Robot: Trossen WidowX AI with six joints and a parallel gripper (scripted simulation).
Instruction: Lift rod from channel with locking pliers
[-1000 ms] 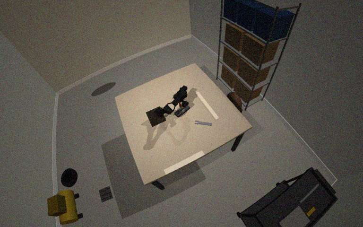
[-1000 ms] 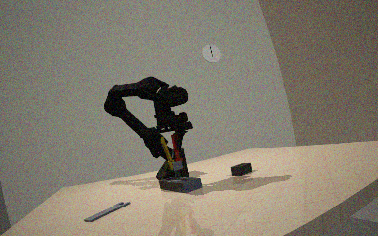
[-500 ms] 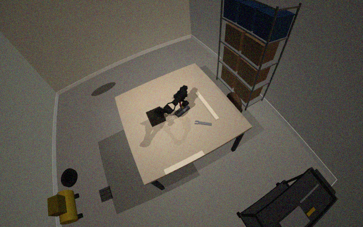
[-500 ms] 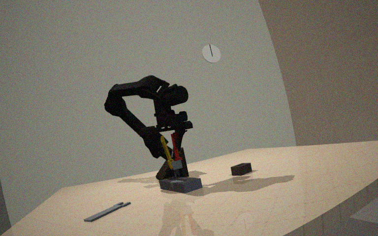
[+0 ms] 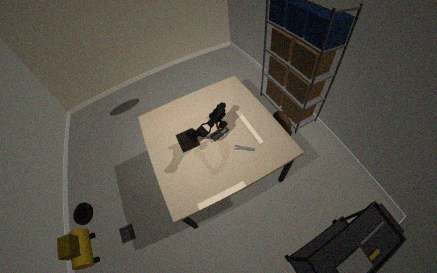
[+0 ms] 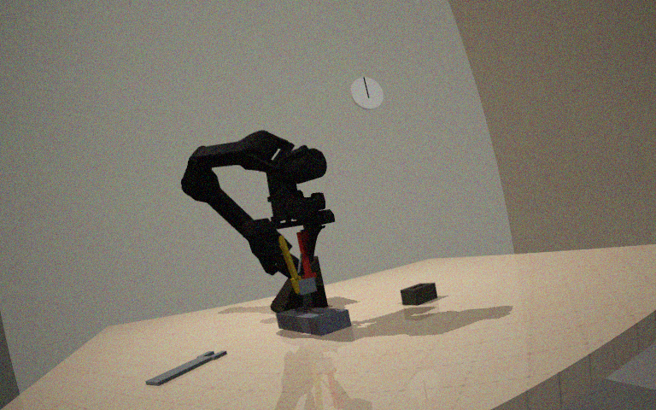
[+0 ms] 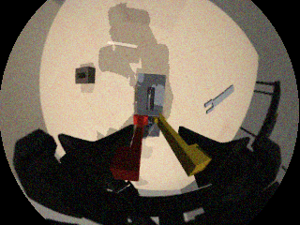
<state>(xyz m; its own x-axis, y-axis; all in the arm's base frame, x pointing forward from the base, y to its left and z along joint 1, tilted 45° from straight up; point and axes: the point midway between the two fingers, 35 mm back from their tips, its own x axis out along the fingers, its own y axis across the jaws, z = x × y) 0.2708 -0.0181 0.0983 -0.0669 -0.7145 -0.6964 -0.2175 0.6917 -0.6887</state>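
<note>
Right now my gripper tip is 120 mm above the grey channel block and 10 mm to the right of it. The rest, counted from my gripper tip: yellow handle 20 mm to the right, 10 mm above; then dark holster 240 mm to the left, 120 mm below, 50 mm ahead; then flat grey forked bar 240 mm to the right, 130 mm below, 90 mm ahead.
</note>
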